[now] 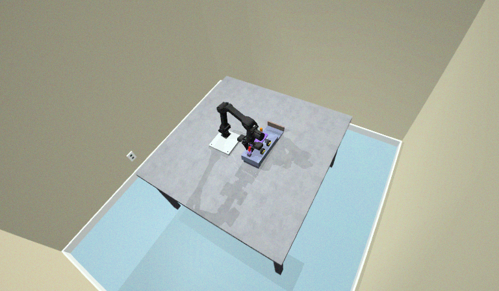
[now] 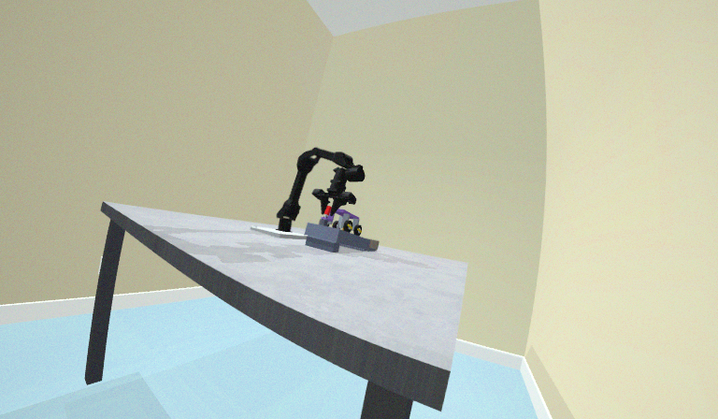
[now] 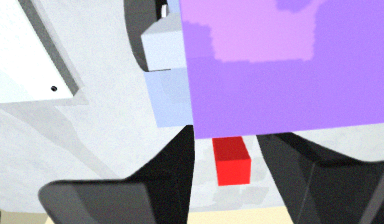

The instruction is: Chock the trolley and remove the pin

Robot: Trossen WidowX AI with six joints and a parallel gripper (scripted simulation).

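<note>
The green tray lies 180 mm to the left of my gripper tip, 140 mm below it and 140 mm behind it. Also, from my gripper tip: stop pin: right at my gripper tip; then purple trolley: 100 mm to the left, 20 mm below; then pale blue ramp: 110 mm to the left, 80 mm below.
</note>
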